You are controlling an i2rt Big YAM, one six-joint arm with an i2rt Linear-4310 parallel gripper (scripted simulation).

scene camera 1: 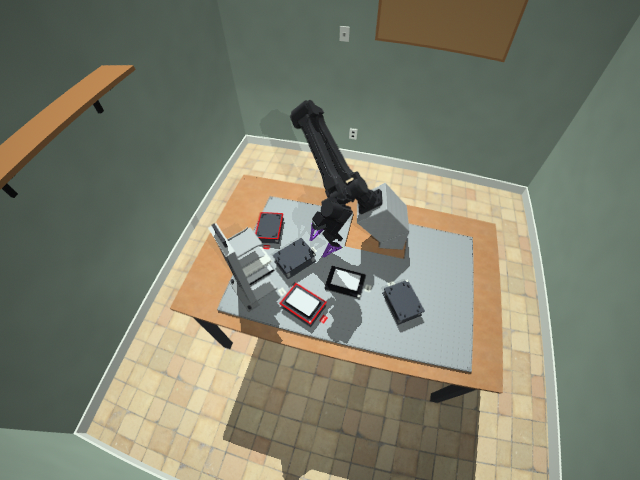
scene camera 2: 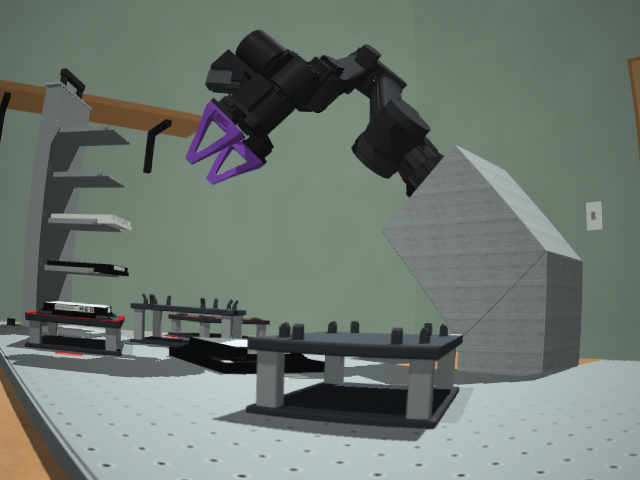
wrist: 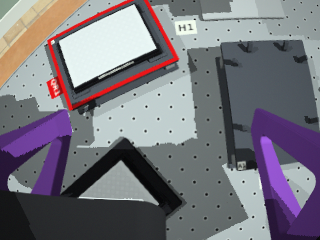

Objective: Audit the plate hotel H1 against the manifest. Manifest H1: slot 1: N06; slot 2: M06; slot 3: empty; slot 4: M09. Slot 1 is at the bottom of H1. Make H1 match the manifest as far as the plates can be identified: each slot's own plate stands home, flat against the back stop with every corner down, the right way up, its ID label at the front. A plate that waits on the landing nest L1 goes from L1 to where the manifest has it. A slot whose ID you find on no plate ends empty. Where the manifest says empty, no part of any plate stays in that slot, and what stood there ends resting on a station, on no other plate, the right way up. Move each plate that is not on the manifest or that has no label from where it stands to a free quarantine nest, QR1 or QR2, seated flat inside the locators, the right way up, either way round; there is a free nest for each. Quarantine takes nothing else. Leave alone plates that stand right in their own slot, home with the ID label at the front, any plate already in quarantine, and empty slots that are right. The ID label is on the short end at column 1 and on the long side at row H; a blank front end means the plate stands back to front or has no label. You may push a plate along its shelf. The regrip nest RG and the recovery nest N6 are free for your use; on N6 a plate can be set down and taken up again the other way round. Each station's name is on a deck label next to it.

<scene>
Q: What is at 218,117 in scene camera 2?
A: My gripper.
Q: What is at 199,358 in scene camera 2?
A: A flat black nest.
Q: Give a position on a shelf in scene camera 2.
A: At 90,137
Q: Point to a flat black nest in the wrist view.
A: At 139,163
</scene>
